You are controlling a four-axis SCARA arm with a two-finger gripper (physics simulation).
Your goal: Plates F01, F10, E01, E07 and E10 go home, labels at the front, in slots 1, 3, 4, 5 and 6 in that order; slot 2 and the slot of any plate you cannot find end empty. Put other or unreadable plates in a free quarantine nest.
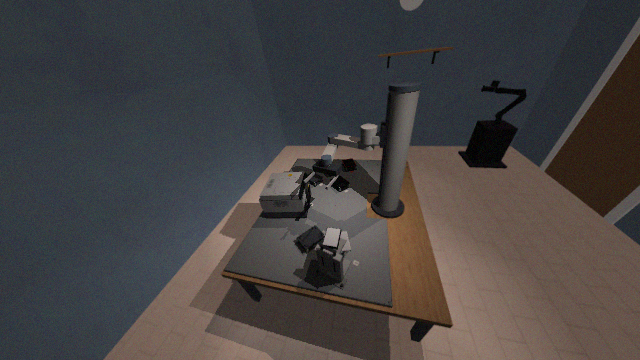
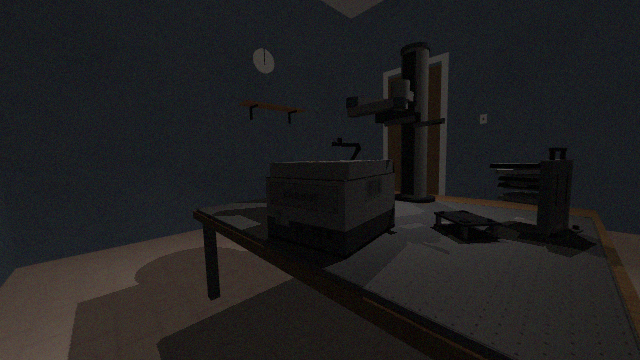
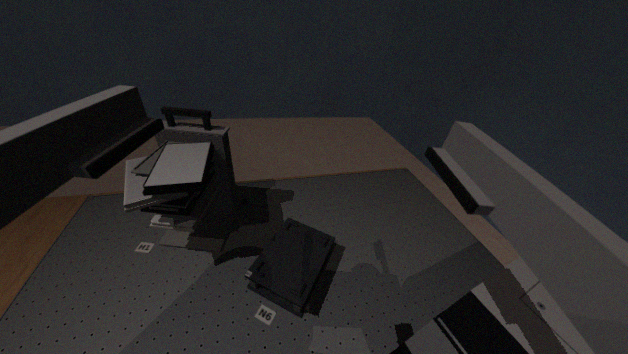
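Seen in the pictures: gripper, fingertip midpoint: (image 1: 315, 185) (image 2: 429, 119) (image 3: 298, 121); arm's base at its link origin: (image 1: 387, 206) (image 2: 412, 199).
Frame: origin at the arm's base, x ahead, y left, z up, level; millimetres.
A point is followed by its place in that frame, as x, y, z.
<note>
The upright rack (image 1: 330, 265) @[336, 642, 151] (image 2: 555, 195) @[389, 626, 139] (image 3: 220, 165) @[392, 593, 172] has a handle on top and several stacked flat layers at its side. A light-topped flat piece (image 1: 332, 236) @[341, 519, 235] (image 3: 180, 162) @[343, 516, 235] is uppermost; a pale one (image 3: 135, 185) @[274, 495, 211] shows below it, turned differently. I cannot read plate labels or tell which slots are filled. My gripper (image 1: 320, 180) @[482, 283, 405] (image 3: 298, 121) @[482, 283, 405] is open and empty, away from the rack, with its fingers toward it. A dark nest (image 1: 310, 238) @[522, 435, 63] (image 2: 462, 217) @[536, 416, 63] (image 3: 295, 265) @[522, 395, 63] stands beside the rack, behind label N6 (image 3: 265, 314) @[456, 338, 13], with no plate visible on it. A red-edged nest (image 1: 349, 165) @[361, -513, 63] is far back.
The grey boxy instrument (image 1: 283, 192) @[769, 210, 259] (image 2: 320, 195) @[974, 195, 172] stands on the table's wall side. The arm's column (image 1: 397, 150) @[1, 75, 544] (image 2: 421, 150) @[39, 64, 299] rises at the opposite side. A dark nest (image 1: 341, 183) @[401, -192, 63] lies between them, near the gripper. Strong shadows cross the perforated table top (image 2: 475, 295) @[915, 542, 13] (image 3: 165, 305) @[282, 390, 13].
</note>
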